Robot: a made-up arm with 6 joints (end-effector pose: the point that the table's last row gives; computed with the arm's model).
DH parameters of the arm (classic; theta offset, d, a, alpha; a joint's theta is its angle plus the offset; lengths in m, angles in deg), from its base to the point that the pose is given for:
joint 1: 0 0.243 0 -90
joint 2: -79.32 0 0.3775 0
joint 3: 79.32 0 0.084 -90
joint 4: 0 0.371 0 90
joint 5: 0 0 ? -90
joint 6: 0 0.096 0 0
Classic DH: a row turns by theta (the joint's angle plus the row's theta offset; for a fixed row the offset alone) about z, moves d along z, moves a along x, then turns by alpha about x.
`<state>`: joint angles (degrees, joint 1 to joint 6).
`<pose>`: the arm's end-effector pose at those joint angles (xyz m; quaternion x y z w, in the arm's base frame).
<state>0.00 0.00 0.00 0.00 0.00 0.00</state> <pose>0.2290 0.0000 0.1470 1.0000 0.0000 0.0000 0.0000</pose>
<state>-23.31 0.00 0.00 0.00 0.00 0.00</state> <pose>0.2103 -0.0906 0.1470 0.9794 -0.2020 0.0000 0.0000</pose>
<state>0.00 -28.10 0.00 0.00 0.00 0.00</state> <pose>0.2472 0.0000 0.2661 0.9701 0.0000 0.2428 0.0000</pose>
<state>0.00 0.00 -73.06 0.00 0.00 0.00</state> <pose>0.5630 0.0000 0.6300 0.8035 0.0000 0.5952 0.0000</pose>
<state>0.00 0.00 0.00 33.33 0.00 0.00</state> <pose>0.2166 -0.0412 0.1470 0.9580 -0.2868 0.0000 0.0000</pose>
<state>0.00 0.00 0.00 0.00 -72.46 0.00</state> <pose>0.2681 0.0000 0.2855 0.8067 0.0000 0.5910 0.0000</pose>
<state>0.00 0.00 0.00 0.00 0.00 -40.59</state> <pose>0.2290 0.0000 0.1470 0.9379 0.3469 0.0000 0.0000</pose>
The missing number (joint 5, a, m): 0.075
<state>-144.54 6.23 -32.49 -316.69 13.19 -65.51</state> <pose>-0.3719 -0.2218 0.2259 0.4913 -0.8555 0.0929 0.1344</pose>
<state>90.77 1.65 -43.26 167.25 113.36 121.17</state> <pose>-0.0327 0.4958 0.4435 0.0304 -0.2314 -0.9149 0.3295</pose>
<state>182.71 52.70 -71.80 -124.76 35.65 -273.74</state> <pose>-0.5746 -0.0313 -0.0269 0.2811 -0.8663 -0.3374 0.2379</pose>
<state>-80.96 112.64 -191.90 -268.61 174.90 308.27</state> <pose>0.1778 -0.5879 0.0676 -0.5627 -0.2992 -0.3153 0.7032</pose>
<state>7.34 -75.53 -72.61 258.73 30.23 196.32</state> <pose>-0.1516 -0.0032 0.8637 0.0146 0.3270 -0.6452 0.6903</pose>
